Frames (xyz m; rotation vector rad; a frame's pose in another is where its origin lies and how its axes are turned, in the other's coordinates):
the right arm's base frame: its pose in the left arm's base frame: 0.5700 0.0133 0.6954 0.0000 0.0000 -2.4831
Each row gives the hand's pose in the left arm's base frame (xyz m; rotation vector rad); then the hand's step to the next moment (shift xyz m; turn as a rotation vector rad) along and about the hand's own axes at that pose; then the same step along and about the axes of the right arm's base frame.
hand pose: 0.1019 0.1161 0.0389 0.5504 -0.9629 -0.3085
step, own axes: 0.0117 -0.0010 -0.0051 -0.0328 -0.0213 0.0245
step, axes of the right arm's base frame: -0.0054 0.0104 0.0052 0.0361 -0.0163 -0.0237
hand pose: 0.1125 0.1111 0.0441 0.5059 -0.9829 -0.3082
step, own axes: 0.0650 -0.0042 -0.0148 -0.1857 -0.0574 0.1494
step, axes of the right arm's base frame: -0.0185 0.0522 0.0373 0.1795 -0.1371 -0.0952
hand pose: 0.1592 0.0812 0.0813 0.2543 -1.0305 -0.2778
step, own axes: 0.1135 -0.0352 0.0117 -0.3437 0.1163 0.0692
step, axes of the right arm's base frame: 0.0120 0.0828 0.0852 0.0340 -0.3065 -0.2033
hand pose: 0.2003 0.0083 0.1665 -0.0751 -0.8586 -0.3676
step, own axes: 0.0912 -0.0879 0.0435 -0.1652 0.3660 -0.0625
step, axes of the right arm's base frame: 0.0667 0.0736 0.0898 -0.2885 -0.2524 -0.1350
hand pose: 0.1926 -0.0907 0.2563 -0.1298 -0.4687 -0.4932
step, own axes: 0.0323 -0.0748 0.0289 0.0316 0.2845 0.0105
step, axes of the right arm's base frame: 0.0623 0.0435 0.0412 -0.2706 -0.0915 0.0215
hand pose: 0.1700 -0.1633 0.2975 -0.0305 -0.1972 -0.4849
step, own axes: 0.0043 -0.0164 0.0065 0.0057 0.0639 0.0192
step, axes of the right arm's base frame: 0.0138 0.0095 0.0069 -0.0586 -0.0247 0.0211
